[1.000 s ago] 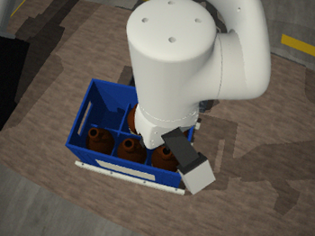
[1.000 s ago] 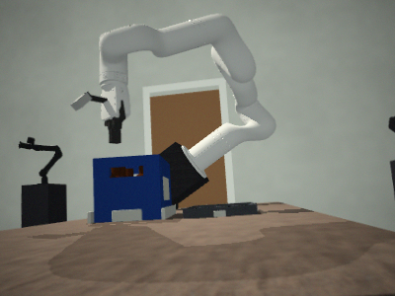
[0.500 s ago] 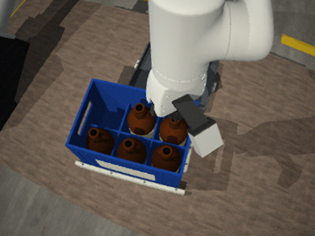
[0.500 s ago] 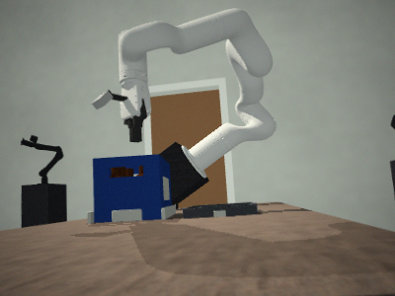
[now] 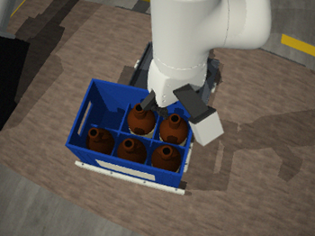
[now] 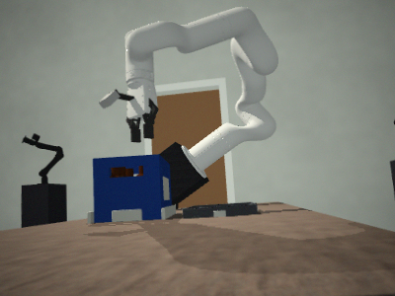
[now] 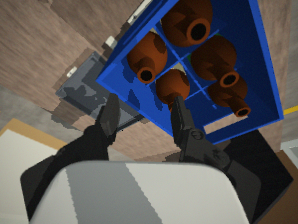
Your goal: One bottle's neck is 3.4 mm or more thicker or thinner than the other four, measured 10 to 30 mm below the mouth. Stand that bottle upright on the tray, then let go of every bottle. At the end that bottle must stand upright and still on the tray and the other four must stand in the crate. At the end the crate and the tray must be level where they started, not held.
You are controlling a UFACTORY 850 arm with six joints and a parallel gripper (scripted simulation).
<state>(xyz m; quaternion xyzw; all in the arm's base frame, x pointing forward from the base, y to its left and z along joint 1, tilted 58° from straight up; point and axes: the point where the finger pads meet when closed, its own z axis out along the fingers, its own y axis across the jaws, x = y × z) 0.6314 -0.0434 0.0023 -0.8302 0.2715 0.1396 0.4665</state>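
Right now my hand is 8 cm past the blue crate, 5 cm to the left of it and 16 cm above it. From my hand the other things lie so: dark grey tray (8 cm behind, 21 cm to the left, 23 cm below).
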